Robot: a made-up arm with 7 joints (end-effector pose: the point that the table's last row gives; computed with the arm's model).
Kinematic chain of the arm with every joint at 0, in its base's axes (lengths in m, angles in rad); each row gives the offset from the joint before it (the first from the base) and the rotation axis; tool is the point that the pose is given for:
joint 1: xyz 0 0 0.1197 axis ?
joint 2: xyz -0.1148 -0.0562 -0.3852 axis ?
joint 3: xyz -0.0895 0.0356 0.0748 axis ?
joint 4: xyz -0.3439 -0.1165 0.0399 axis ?
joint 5: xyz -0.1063 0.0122 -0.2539 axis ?
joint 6: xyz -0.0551 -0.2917 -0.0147 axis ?
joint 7: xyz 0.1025 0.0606 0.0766 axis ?
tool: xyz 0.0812 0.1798 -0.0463
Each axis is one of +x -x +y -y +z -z.
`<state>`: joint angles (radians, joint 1 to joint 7).
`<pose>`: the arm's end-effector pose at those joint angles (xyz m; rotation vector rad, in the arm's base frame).
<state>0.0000 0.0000 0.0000 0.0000 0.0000 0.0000 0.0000</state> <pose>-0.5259 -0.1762 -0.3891 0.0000 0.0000 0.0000</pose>
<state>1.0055 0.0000 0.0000 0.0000 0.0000 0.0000 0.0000</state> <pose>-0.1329 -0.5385 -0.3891 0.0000 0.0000 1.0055</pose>
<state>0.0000 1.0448 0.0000 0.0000 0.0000 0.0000 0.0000</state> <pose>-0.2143 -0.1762 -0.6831 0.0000 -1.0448 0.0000</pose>
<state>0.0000 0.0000 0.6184 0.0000 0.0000 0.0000 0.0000</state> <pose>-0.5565 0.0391 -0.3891 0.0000 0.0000 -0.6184</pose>
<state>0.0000 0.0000 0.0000 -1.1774 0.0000 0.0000 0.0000</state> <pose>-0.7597 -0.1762 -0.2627 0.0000 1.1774 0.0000</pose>
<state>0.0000 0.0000 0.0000 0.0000 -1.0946 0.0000 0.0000</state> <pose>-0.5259 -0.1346 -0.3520 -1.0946 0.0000 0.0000</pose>
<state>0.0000 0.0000 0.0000 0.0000 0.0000 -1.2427 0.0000</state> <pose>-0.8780 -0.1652 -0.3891 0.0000 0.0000 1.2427</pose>
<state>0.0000 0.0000 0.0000 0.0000 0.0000 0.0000 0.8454</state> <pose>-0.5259 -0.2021 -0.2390 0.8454 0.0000 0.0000</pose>
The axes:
joint 1: +z
joint 2: -y
joint 3: -z
joint 4: -y
joint 5: +x
joint 6: -z
joint 7: +x

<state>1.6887 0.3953 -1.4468 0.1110 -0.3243 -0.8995 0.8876</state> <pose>0.5891 -0.1335 -0.2947 0.6446 -0.1215 -2.3859</pose>
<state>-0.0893 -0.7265 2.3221 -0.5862 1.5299 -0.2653 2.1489</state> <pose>-0.2067 0.6792 -0.5309 1.0274 -2.7836 0.1244</pose>
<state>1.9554 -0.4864 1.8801 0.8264 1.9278 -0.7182 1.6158</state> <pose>0.0579 -0.5533 -0.3161 -2.0270 -0.6728 -2.1610</pose>
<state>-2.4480 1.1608 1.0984 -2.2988 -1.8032 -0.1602 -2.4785</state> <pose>0.3152 -0.0253 -0.4871 -1.6340 1.7030 0.2070</pose>
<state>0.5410 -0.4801 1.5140 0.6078 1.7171 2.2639 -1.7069</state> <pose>-0.4535 -0.0570 -0.7735 0.4227 1.7830 -0.8204</pose>
